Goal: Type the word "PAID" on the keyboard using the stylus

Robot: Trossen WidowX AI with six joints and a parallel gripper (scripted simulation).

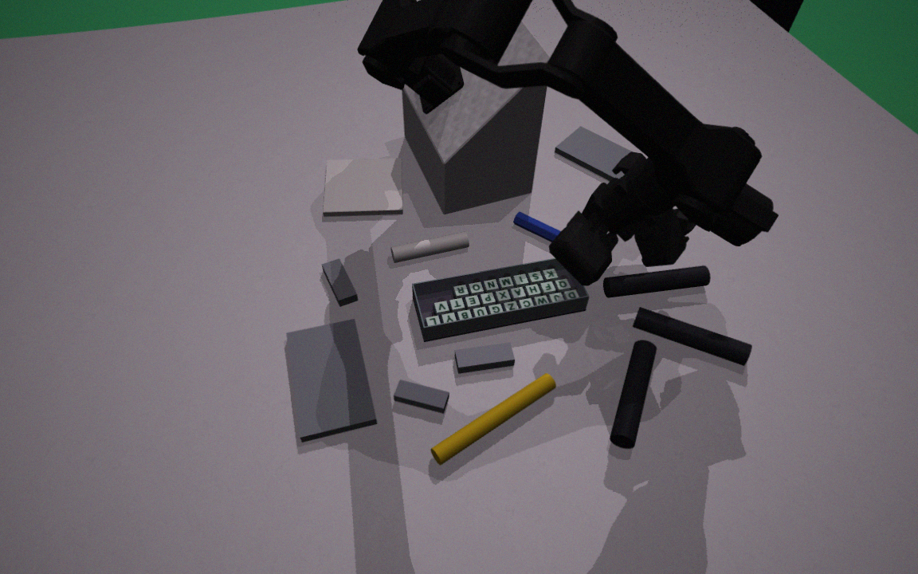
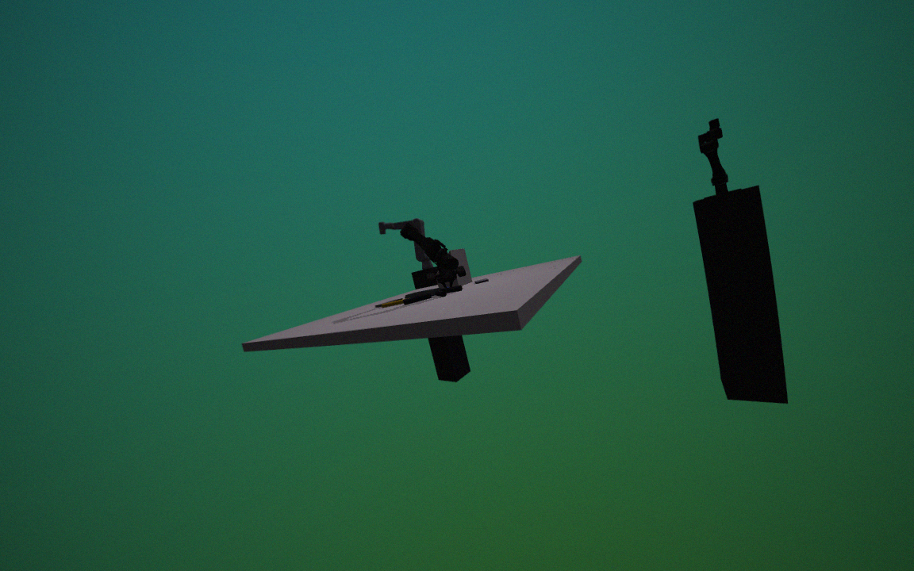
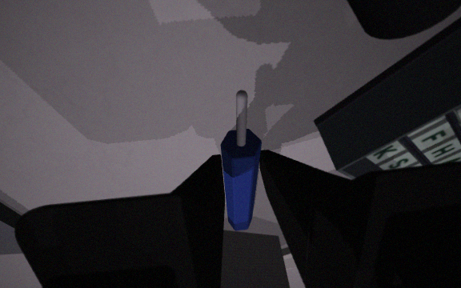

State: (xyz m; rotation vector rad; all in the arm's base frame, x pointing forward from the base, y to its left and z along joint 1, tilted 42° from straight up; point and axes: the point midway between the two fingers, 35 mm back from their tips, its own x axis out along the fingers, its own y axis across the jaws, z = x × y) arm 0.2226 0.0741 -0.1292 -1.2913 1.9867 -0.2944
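Right now the grey slab is 16 cm behind my gripper tip and 9 cm to the left of it. Also, from my gripper tip: stylus right at my gripper tip; yellow cylinder 22 cm ahead, 14 cm to the right; pale cylinder 17 cm to the right, 2 cm behind.
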